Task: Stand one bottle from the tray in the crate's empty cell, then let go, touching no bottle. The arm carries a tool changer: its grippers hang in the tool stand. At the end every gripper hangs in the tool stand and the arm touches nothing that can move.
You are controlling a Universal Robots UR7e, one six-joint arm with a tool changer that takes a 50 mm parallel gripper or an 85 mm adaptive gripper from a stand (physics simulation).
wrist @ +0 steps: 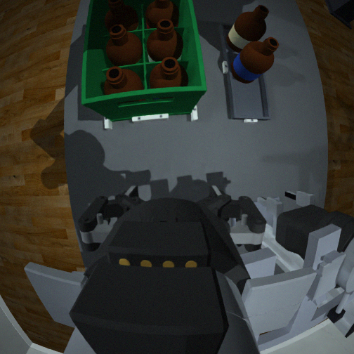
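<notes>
My gripper (174,192) is open, its two fingers wide apart with no bottle between them, in the lower middle of the wrist view. A green crate (95,106) stands at the upper left, cut off by the top edge. Several brown bottles show in its cells, among them a front left bottle (120,80) and a front right bottle (167,76). The empty cell does not show. A dark tray (247,104) at the upper right bears a blue-labelled bottle (257,59) and a cream-labelled bottle (248,29) behind it. The gripper is apart from crate and tray.
The pale tool stand (322,245) is at the lower right, close beside the gripper, with a dark tool body (304,227) at it. White brackets (150,117) sit at the crate's front foot. The grey table top (200,145) lies between the gripper and the crate.
</notes>
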